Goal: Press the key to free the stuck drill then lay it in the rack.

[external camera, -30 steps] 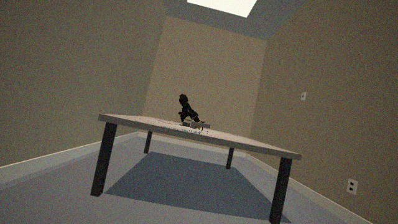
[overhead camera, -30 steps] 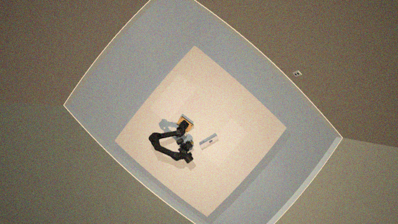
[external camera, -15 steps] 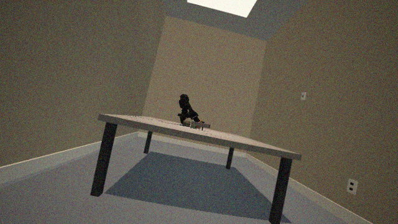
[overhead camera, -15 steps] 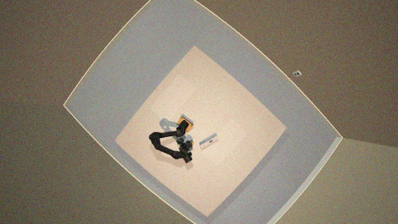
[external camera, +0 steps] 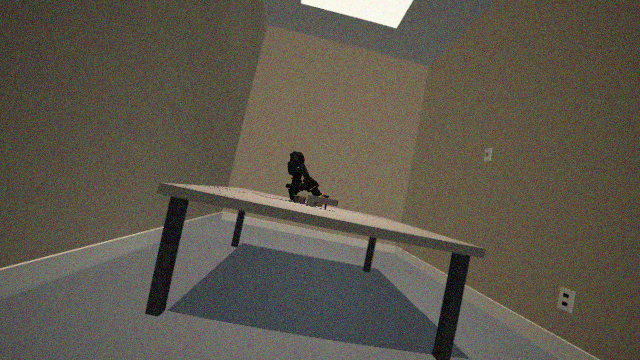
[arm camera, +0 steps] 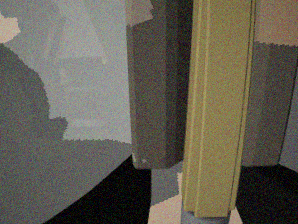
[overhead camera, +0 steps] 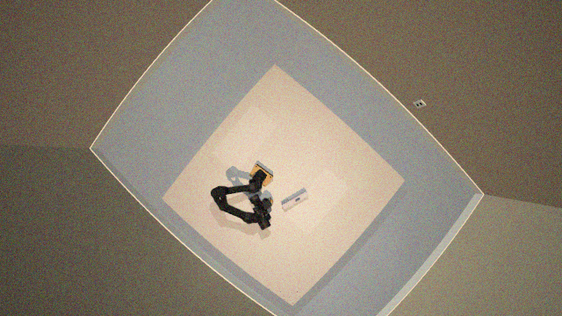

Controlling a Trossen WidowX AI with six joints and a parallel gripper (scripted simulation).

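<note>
My gripper tip is now 4 cm to the right of the olive-yellow drill, 3 cm below it and 1 cm short of it. Also, from my gripper tip: grey rack 5 cm to the left, 1 cm ahead, 1 cm above.
</note>
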